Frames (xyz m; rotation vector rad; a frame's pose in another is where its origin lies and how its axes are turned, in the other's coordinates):
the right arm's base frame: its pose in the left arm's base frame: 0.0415 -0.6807 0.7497 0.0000 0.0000 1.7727
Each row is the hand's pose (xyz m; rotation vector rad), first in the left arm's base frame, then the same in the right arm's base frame.
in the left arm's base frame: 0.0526 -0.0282 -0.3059 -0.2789 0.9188 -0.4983
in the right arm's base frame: 0.6370 -0.1417 -1.0556 0.6577 0.9787 -2.1005
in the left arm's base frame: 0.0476 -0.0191 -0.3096 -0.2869 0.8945 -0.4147
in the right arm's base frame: 0.6469 -0.1386 -1.0593 0.6200 0.9546 -2.0273
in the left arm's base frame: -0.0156 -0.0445 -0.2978 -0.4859 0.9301 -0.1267
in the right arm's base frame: 0.6347 -0.0716 -1.0475 0.4771 1.1132 -1.7111
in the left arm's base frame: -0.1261 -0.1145 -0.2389 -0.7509 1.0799 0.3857
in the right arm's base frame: 0.5883 0.0507 -0.9886 0.3831 1.3386 -1.1169
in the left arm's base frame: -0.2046 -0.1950 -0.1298 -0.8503 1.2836 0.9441
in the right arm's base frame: 0.5252 0.1437 -0.8795 0.4409 1.4187 -0.4888
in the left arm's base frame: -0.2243 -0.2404 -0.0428 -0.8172 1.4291 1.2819
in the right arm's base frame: 0.4847 0.1721 -0.7925 0.5386 1.4015 -0.1198
